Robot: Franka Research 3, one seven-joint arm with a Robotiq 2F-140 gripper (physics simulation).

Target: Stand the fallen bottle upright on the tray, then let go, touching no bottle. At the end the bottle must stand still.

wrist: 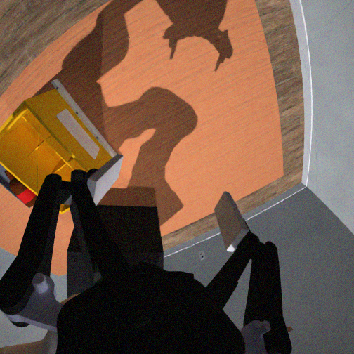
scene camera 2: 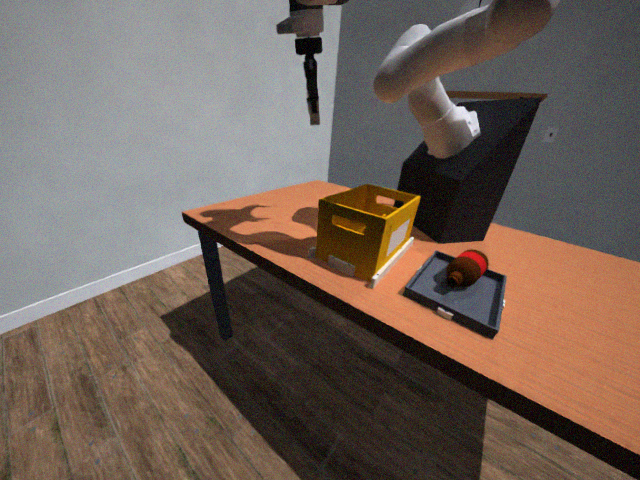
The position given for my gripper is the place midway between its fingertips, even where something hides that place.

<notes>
In view: my gripper (scene camera 2: pixel 313 118) and a brown bottle (scene camera 2: pixel 468 267).
My gripper also shows in the wrist view (wrist: pixel 171 184).
</notes>
